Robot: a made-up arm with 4 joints.
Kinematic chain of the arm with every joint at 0, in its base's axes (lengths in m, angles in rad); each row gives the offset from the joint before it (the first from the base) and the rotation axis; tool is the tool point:
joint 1: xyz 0 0 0.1 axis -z
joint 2: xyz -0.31 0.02 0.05 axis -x
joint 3: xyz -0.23 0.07 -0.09 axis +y
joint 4: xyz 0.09 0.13 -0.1 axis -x
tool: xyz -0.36 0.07 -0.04
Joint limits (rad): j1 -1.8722..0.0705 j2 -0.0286..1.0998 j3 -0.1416..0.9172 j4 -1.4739..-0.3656
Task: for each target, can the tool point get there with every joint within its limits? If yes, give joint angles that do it. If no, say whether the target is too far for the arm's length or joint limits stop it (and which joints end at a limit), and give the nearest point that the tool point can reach.
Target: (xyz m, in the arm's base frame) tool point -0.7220 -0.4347 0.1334
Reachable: yes | joints -0.8736 0.0758 0.4970 -1.3412
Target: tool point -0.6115 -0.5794 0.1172
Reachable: yes | joints -1.0900 0.1444 0.5069 -1.3176
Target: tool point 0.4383 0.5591 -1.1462
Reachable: no: too far | nearest point -0.7777 0.2232 -0.1871 | short by 1.585 m
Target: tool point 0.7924 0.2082 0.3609
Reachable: no: joint limits stop it (at a limit: joint 1, joint 2, joint 3, joint 4) | nearest point 0.2983 -0.7361 -0.2078 | short by 1.208 m
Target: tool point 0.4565 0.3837 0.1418
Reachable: no: joint limits stop it (at a limit: joint 1, joint 3, joint 4) | nearest point -0.7093 0.3382 0.1444 | short by 1.167 m
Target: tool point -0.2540 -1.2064 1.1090
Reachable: no: too far | nearest point -0.1621 -0.7699 0.2559 | short by 0.963 m
